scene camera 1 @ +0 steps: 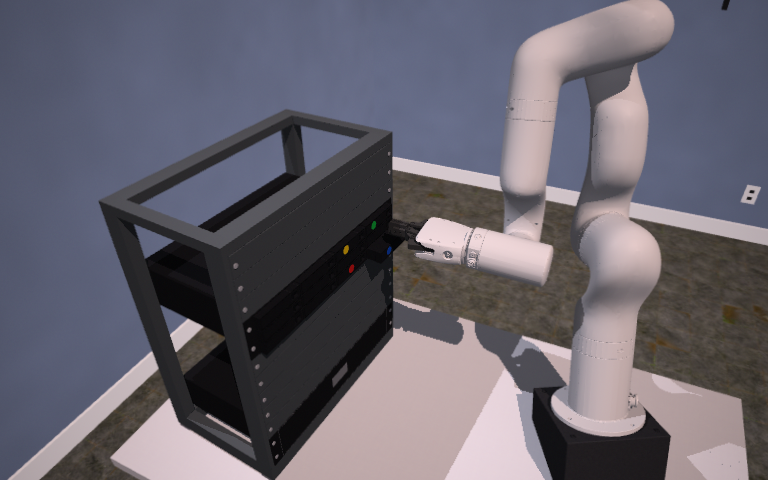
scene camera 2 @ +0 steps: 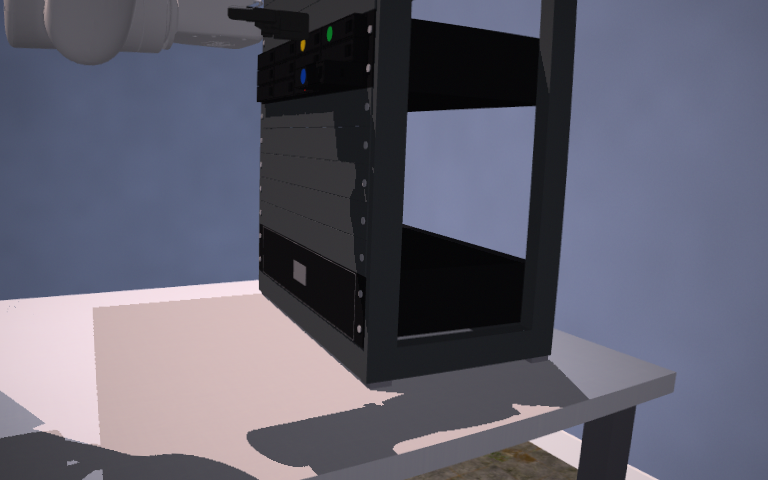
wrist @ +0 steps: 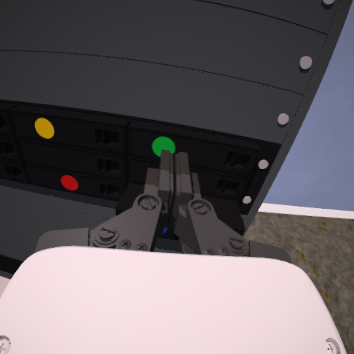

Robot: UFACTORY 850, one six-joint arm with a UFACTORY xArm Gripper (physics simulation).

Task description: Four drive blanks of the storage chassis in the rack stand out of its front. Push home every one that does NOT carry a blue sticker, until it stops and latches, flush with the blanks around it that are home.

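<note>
The storage chassis (scene camera 1: 294, 294) (scene camera 2: 274, 84) has black blanks. The blank with a green sticker (scene camera 1: 373, 225) (scene camera 2: 329, 33) (wrist: 163, 146), top row of the right column in the wrist view, looks flush. Left of it, the blanks with a yellow sticker (scene camera 1: 346, 249) (scene camera 2: 303, 45) (wrist: 44, 128) and a red sticker (scene camera 1: 351, 268) (wrist: 69, 182) look level with their neighbours. The blank with a blue sticker (scene camera 1: 389, 250) (scene camera 2: 303, 76) (wrist: 164, 230), below the green one, stands well out. My gripper (scene camera 1: 390, 225) (scene camera 2: 306, 23) (wrist: 170, 168) is shut and empty, in front of the right column, above the blue-stickered blank.
The rack's dark frame (scene camera 1: 233, 322) (scene camera 2: 387, 169) stands on the table (scene camera 1: 419, 373) (scene camera 2: 169, 362). Grey filler panels (scene camera 1: 317, 220) (scene camera 2: 305, 175) (wrist: 150, 30) lie above and below the chassis. A black unit with a pale label (scene camera 1: 339, 374) (scene camera 2: 299, 272) sits at the bottom of the rack.
</note>
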